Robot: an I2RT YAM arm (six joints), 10 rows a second.
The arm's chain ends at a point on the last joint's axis. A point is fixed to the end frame.
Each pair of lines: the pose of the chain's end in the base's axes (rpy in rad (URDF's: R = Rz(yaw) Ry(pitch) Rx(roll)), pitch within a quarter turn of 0, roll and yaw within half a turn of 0; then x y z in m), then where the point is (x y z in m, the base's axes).
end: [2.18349, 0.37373, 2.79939, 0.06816, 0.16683, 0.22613]
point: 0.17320 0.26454 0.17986
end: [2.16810, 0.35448, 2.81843, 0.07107, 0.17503, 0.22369]
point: 0.17305 0.27619 0.17800
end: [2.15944, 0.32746, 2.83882, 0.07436, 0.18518, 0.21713]
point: 0.17288 0.28942 0.17077
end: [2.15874, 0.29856, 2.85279, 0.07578, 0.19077, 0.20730]
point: 0.17151 0.29681 0.15922
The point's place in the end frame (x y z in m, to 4 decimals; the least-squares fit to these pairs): -0.0447 0.0182 0.1428
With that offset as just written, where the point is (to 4 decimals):
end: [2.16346, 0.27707, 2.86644, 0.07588, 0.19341, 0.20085]
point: 0.1692 0.3007 0.1509
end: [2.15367, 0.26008, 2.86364, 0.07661, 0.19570, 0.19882]
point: 0.1693 0.3037 0.1490
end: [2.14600, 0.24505, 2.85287, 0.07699, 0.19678, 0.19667]
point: 0.1700 0.3045 0.1470
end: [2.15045, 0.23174, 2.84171, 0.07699, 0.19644, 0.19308]
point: 0.1706 0.3030 0.1420
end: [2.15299, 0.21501, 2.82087, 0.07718, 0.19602, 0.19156]
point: 0.1722 0.3007 0.1392
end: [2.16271, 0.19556, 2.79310, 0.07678, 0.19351, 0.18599]
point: 0.1737 0.2952 0.1313
